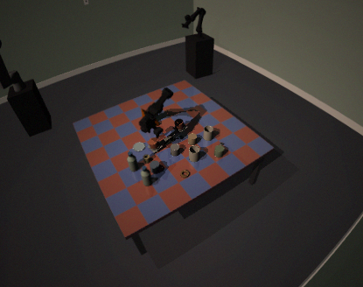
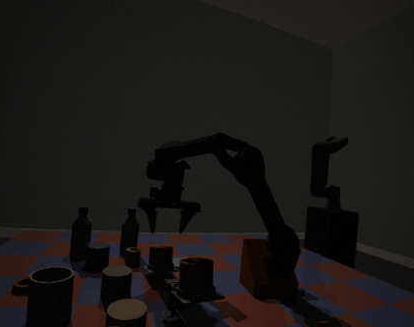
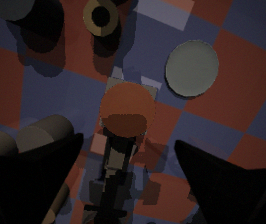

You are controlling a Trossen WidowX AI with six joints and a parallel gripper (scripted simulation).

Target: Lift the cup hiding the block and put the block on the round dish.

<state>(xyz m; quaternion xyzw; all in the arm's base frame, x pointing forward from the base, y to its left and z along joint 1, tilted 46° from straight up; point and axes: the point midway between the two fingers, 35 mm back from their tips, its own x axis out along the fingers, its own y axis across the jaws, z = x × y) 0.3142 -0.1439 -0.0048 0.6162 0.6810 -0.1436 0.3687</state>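
Right now the pale block is 1 cm ahead of my gripper tip, 1 cm to the right of it and 9 cm below it. From my gripper tip the other things lie so: balance beam 2 cm behind, 12 cm to the left, 10 cm below; round dish 7 cm behind, 11 cm to the right, 13 cm below.
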